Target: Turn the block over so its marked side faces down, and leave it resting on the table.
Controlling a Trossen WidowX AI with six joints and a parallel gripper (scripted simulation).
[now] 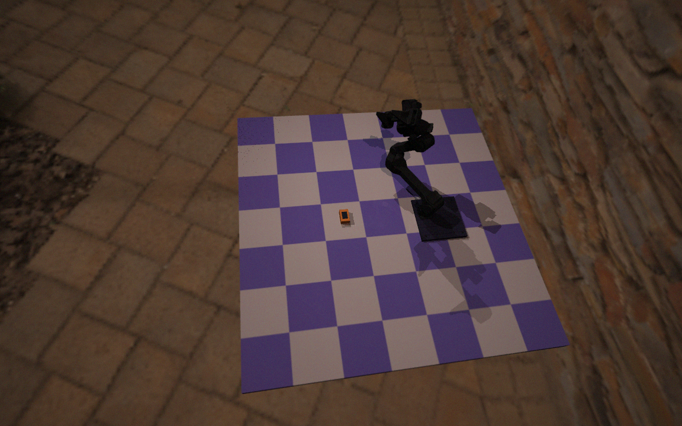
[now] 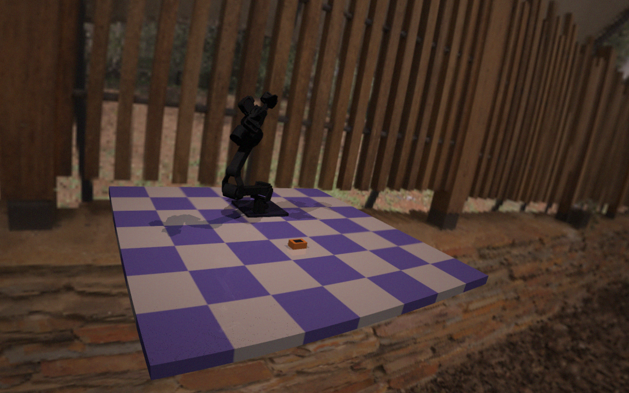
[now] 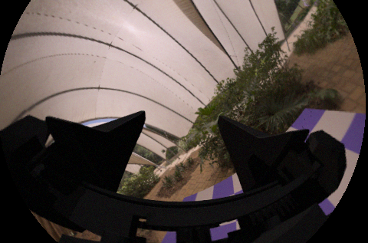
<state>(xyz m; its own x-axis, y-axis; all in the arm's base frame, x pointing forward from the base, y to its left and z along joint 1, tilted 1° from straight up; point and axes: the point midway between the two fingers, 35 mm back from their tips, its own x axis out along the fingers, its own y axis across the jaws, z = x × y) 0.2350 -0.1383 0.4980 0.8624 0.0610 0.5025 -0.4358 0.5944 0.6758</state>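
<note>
My gripper tip is 500 mm above the orange block, 140 mm to the right of it and 110 mm short of it.
</note>
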